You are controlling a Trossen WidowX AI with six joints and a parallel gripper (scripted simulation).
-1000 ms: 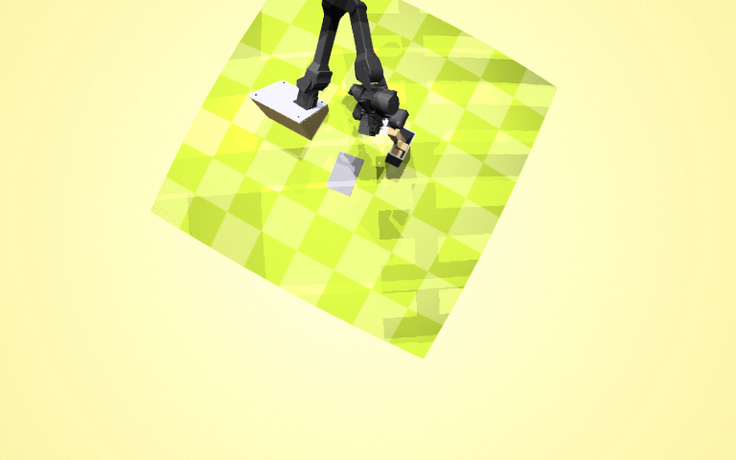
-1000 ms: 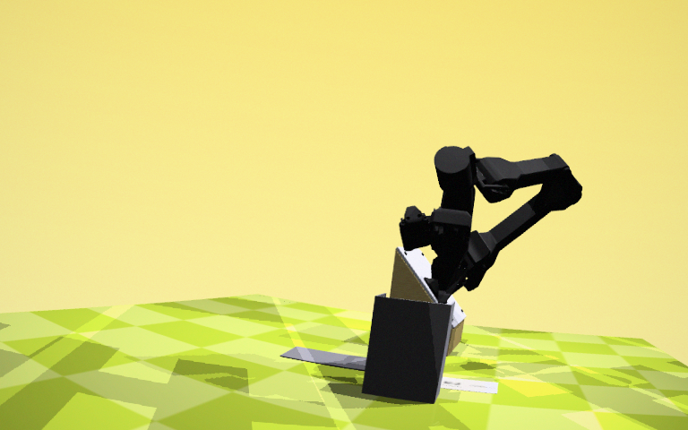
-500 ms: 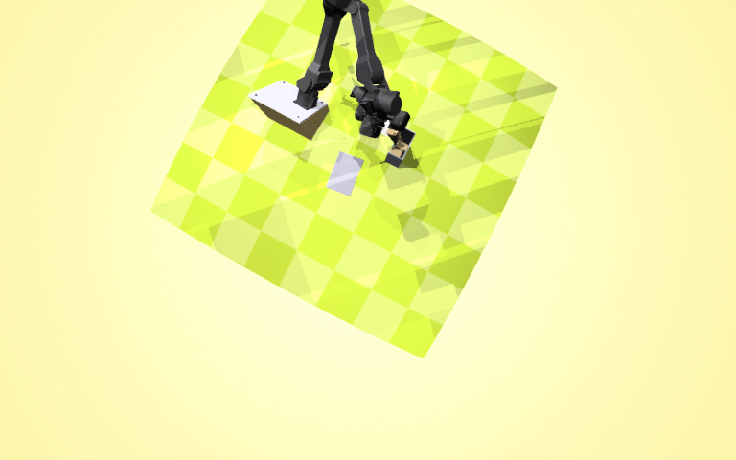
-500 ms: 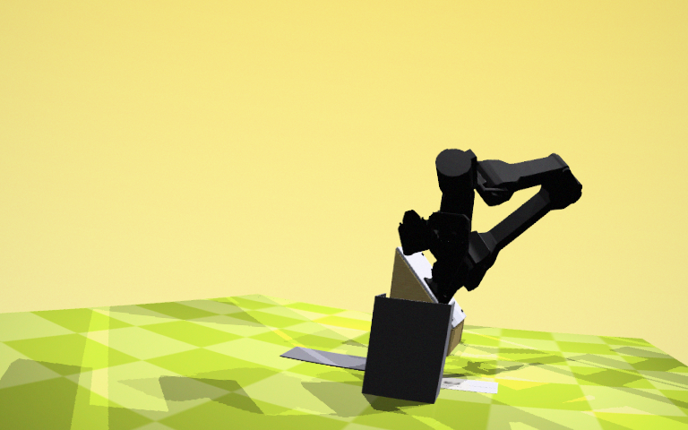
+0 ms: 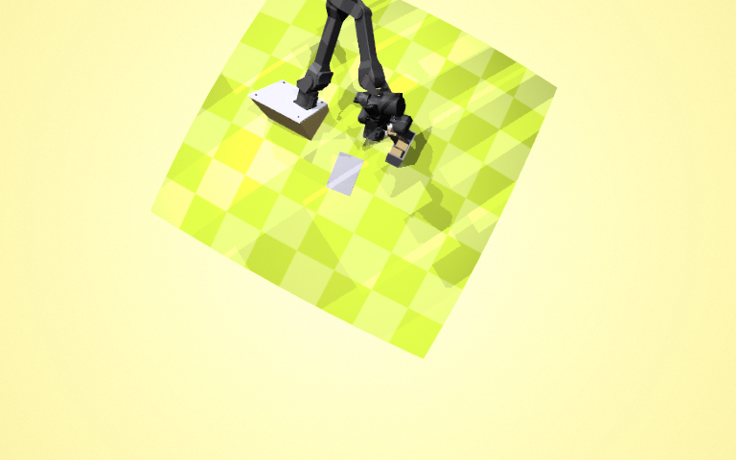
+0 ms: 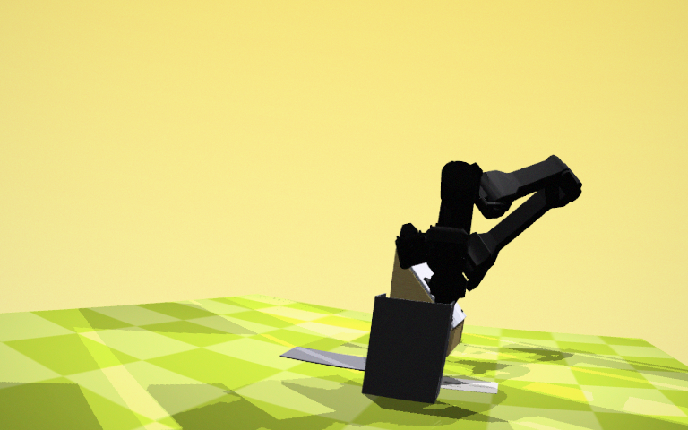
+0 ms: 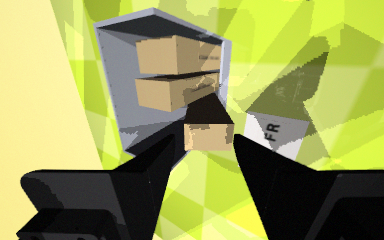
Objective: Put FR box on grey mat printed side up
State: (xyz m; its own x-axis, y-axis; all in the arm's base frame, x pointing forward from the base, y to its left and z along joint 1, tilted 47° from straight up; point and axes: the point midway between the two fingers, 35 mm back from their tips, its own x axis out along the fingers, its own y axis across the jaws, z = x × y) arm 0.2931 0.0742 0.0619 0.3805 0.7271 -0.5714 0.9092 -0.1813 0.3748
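Now: gripper tip 60 mm past the thin white slab, 50 mm to the right of it and 120 mm above it. Also, from my gripper tip: grey mat 70 mm behind, 210 mm to the right, 120 mm below.
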